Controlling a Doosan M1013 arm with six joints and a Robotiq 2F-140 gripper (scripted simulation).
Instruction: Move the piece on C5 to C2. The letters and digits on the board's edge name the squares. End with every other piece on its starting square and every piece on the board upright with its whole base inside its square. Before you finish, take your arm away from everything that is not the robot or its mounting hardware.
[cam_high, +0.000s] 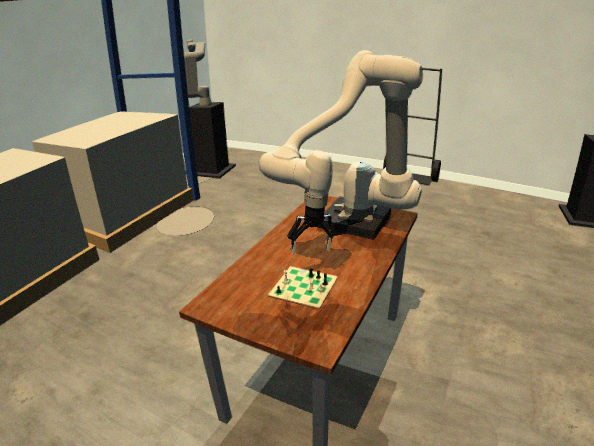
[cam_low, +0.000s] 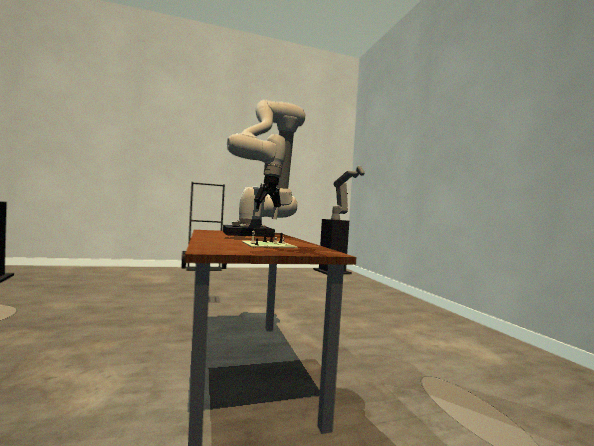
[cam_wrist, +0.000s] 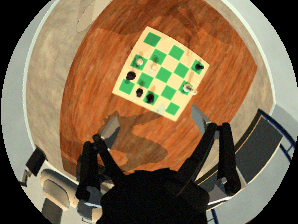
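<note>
Right now my hand is 120 mm above the black piece. Round my hand: white piece 100 mm below, 90 mm to the right, 70 mm ahead; then chessboard 140 mm below, 70 mm ahead, 10 mm to the right.
</note>
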